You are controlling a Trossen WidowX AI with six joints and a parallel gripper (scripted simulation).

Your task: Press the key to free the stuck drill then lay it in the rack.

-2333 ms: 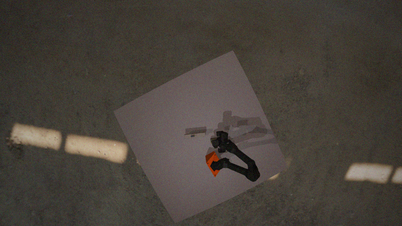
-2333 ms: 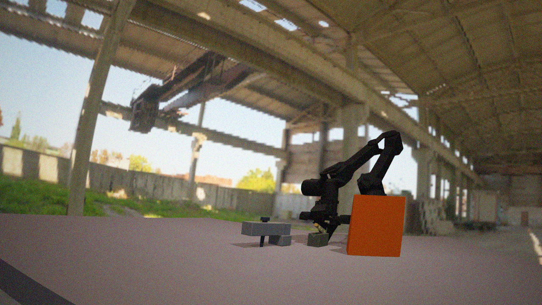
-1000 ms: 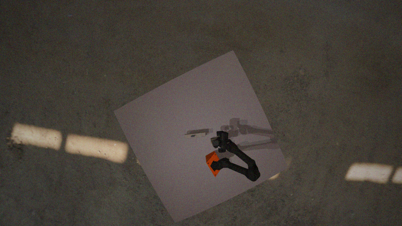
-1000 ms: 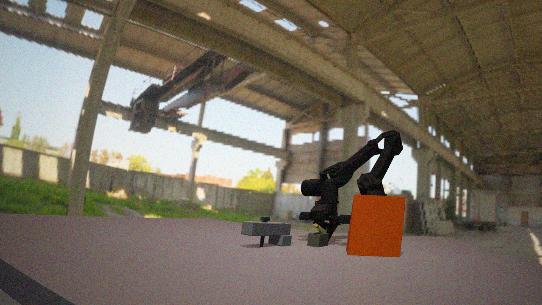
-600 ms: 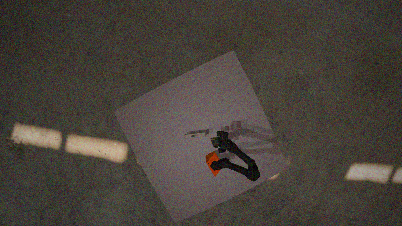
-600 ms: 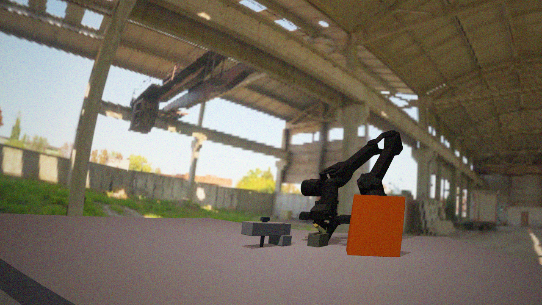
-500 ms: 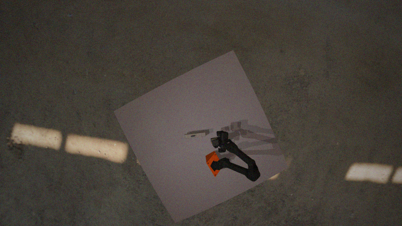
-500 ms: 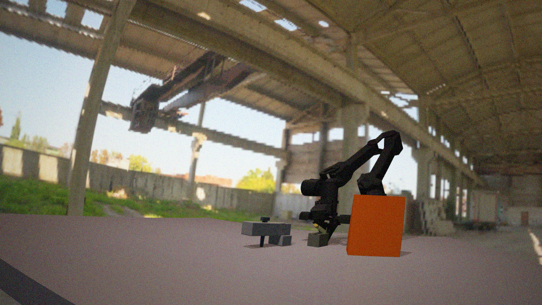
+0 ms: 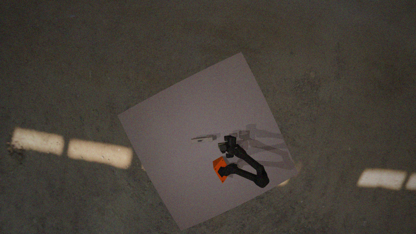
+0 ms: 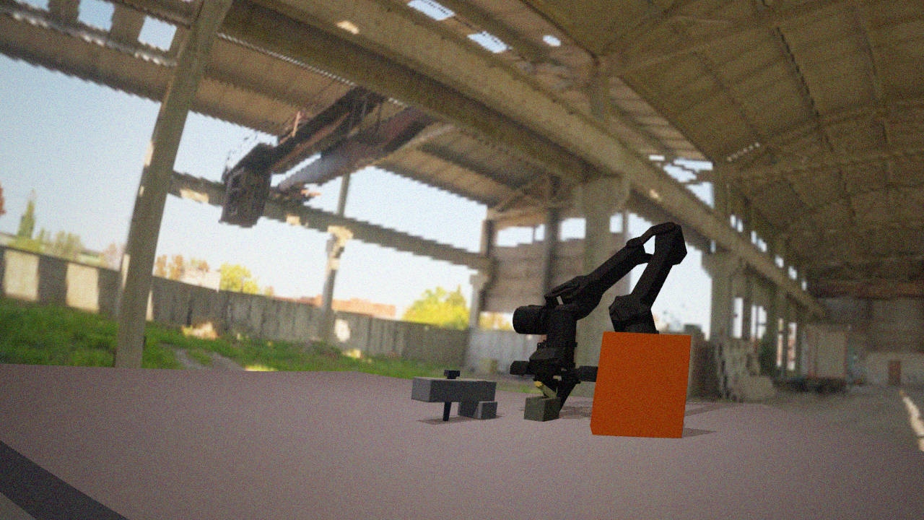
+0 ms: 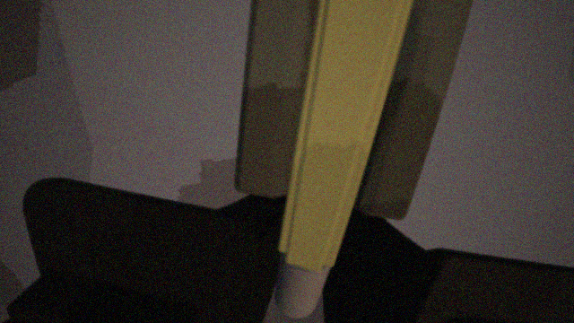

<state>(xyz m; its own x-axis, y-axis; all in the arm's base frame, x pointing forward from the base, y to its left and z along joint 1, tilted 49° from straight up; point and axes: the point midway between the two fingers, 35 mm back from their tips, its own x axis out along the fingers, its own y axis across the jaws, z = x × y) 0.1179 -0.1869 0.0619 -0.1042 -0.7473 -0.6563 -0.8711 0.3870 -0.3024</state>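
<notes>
Right now the yellow drill is 20 mm ahead of my gripper tip, 30 mm to the left of it and 50 mm above it. Round my gripper tip: rack: 20 mm ahead, 40 mm to the left, 20 mm above; grey fixture block: 170 mm ahead, 150 mm to the left, 40 mm above; black key: 180 mm ahead, 170 mm to the left, 50 mm above.
</notes>
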